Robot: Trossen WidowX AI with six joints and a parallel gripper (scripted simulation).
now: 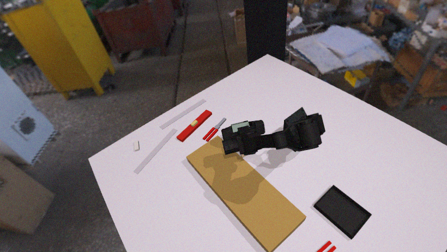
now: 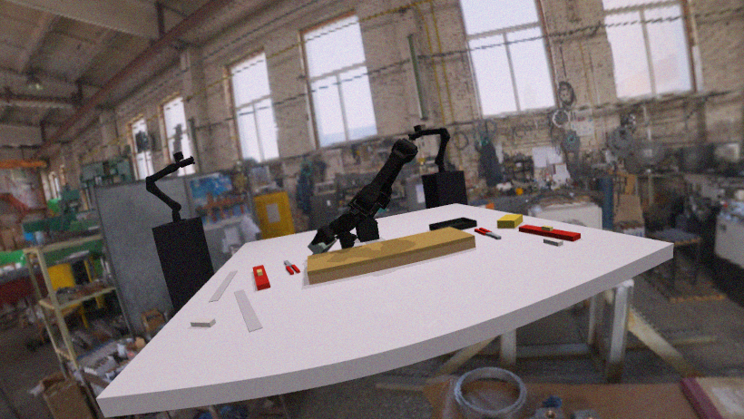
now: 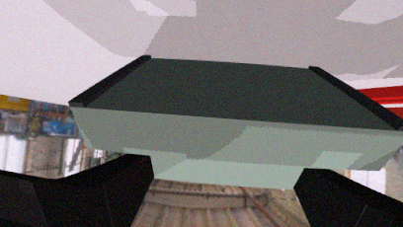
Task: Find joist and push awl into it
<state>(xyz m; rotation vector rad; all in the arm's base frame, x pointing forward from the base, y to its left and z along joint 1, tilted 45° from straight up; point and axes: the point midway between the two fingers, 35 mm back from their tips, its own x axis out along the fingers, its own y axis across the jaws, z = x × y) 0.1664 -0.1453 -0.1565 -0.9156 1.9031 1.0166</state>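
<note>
My gripper tip is now 10 mm to the right of the stud finder, 10 mm past it and 10 mm above it. The rest, counted from my gripper tip: yellow block: 720 mm to the left, 190 mm ahead, 50 mm below; black tray: 550 mm to the left, 50 mm below, 30 mm ahead; awl: 120 mm to the left, 60 mm below, 30 mm ahead.
</note>
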